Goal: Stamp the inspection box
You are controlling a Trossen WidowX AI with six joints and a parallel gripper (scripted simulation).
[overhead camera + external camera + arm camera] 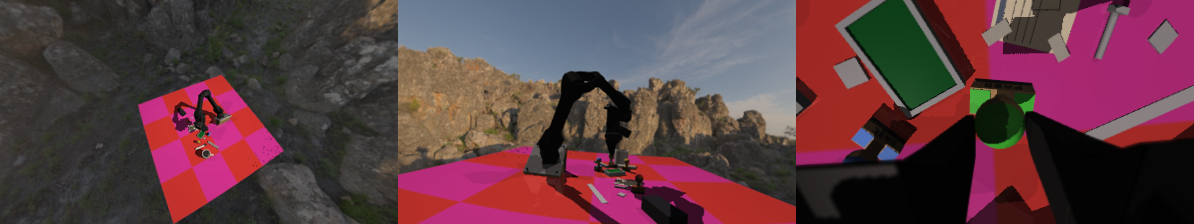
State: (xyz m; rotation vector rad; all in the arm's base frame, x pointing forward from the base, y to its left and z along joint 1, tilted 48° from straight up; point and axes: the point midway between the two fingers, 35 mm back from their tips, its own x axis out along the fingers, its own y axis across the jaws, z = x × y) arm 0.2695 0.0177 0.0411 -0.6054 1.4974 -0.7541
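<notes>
Right now the green ink pad is 30 mm ahead of my gripper tip, 70 mm to the left of it and 90 mm below it. Round my gripper tip: green-knobbed stamp (30 mm below); card (70 mm ahead, 50 mm to the right, 100 mm below); blue-knobbed stamp (40 mm behind, 110 mm to the left, 80 mm below).
</notes>
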